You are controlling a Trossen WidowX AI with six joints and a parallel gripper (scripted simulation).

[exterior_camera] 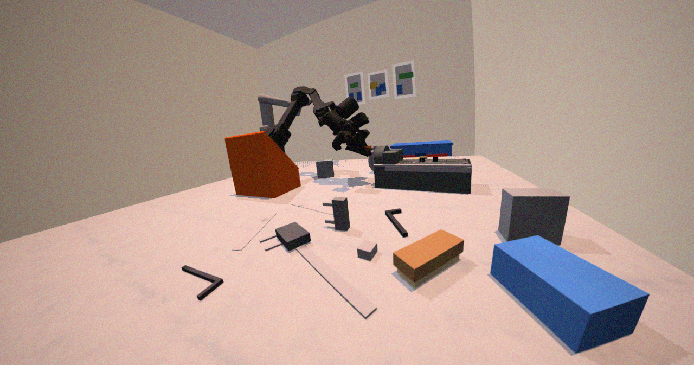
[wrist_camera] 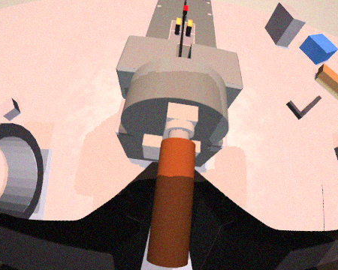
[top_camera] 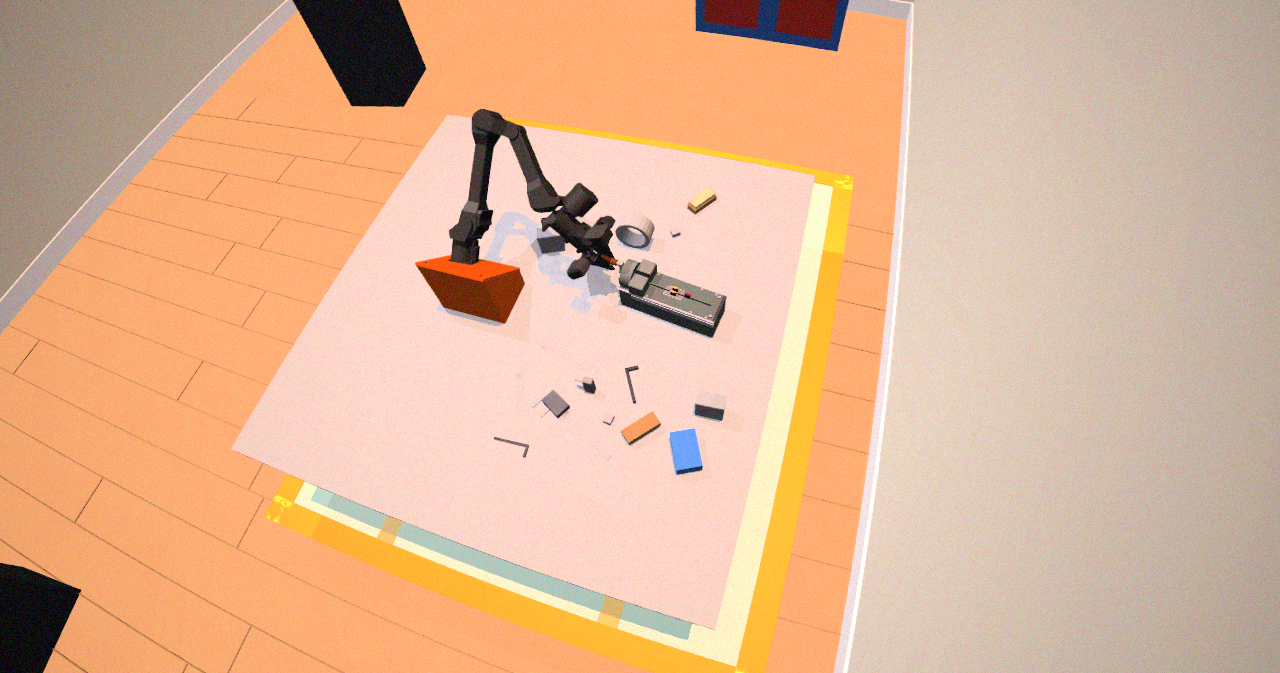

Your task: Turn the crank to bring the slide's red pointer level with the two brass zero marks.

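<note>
The crank handle lies 2 cm behind my gripper tip and 2 cm above it. Also, from my gripper tip: red pointer 19 cm ahead, 6 cm to the right, 1 cm below; blue block 24 cm ahead, 43 cm to the right, 8 cm below.
</note>
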